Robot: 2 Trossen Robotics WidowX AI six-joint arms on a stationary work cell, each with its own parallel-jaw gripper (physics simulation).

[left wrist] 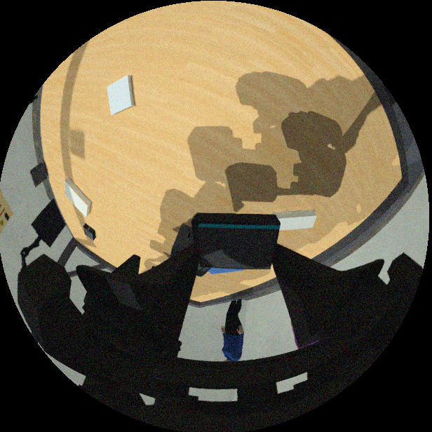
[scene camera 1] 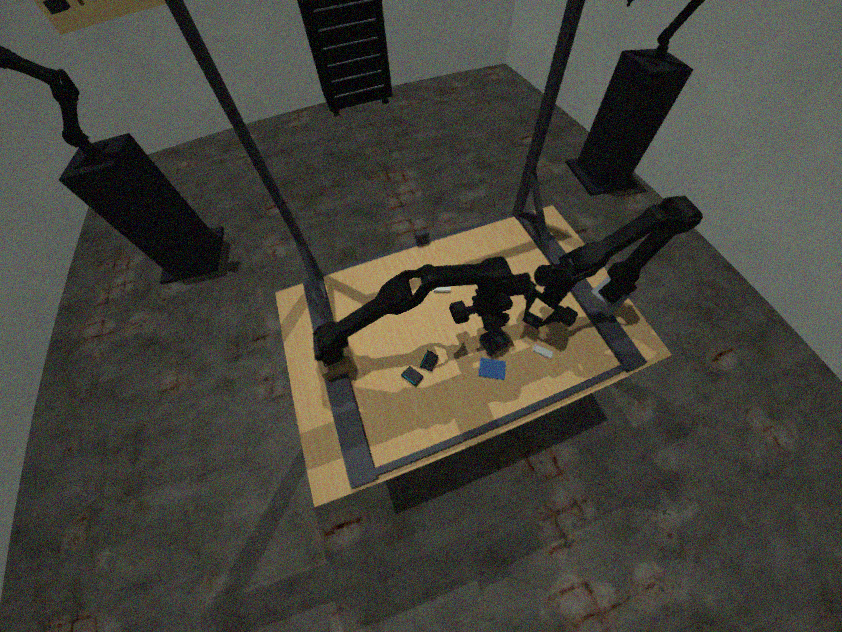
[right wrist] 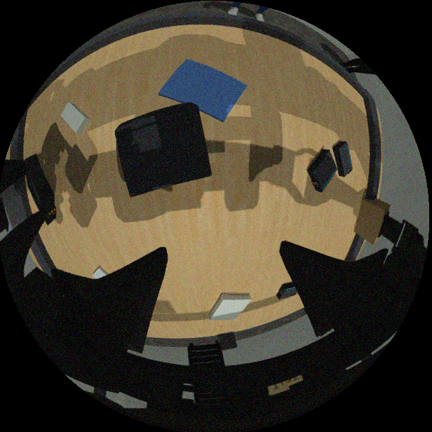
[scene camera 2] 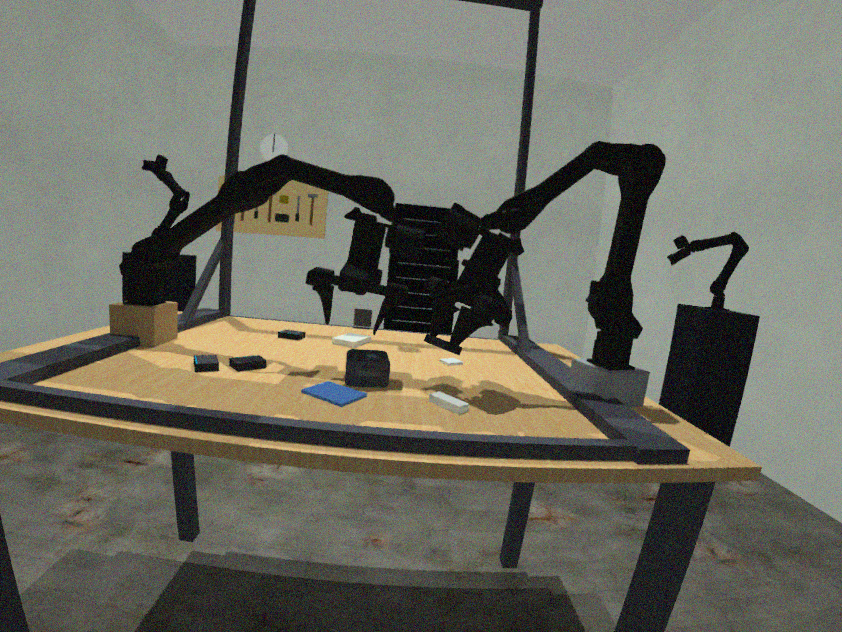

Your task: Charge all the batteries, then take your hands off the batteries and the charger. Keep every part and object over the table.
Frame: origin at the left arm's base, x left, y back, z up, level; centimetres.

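Where they show: left gripper, fingertip midpoint: [scene camera 1: 532, 320] [scene camera 2: 441, 342]; right gripper, fingertip midpoint: [scene camera 1: 474, 318] [scene camera 2: 350, 328]; left arm's base, origin of the base link: [scene camera 1: 610, 293] [scene camera 2: 610, 365]; right arm's base, origin of the base link: [scene camera 1: 331, 354] [scene camera 2: 144, 303].
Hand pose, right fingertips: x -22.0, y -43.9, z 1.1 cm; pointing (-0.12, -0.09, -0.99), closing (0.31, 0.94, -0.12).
Note:
Each offset is from my right fingertips to the top centre of the thing. "spot": to the spot under its first point.
The black charger @(spot: dz -4.2, dx +11.9, dy +1.2 cm) [scene camera 2: 367, 368] stands near the middle of the table, and also shows in the right wrist view [right wrist: 160, 149]. My left gripper [scene camera 2: 455, 332] is shut on a black battery with a teal stripe [left wrist: 235, 240]. It holds the battery a little above the table, to the right of the charger. My right gripper [right wrist: 224, 249] [scene camera 2: 352, 314] is open and empty, hanging above the table behind the charger. Two more batteries @(dz -6.2, dx +0.9, dy -26.1 cm) [scene camera 2: 205, 363] @(dz -6.2, dx +0.3, dy -18.7 cm) [scene camera 2: 248, 361] lie side by side at the left. A third @(dz -6.2, dx -25.2, dy -10.4 cm) [scene camera 2: 291, 334] lies near the far edge.
A blue flat pad @(dz -7.1, dx +14.9, dy -4.5 cm) [scene camera 2: 333, 393] lies just in front of the charger. White blocks lie at the back @(spot: dz -6.2, dx -18.5, dy +3.5 cm) [scene camera 2: 351, 339], right of the charger @(dz -7.1, dx -3.3, dy +23.3 cm) [scene camera 2: 451, 361] and near the front @(spot: dz -6.4, dx +22.2, dy +11.9 cm) [scene camera 2: 449, 401]. Dark rails [scene camera 2: 600, 401] frame the table. A cardboard box @(dz +0.6, dx -17.8, dy -42.6 cm) [scene camera 2: 144, 321] sits far left.

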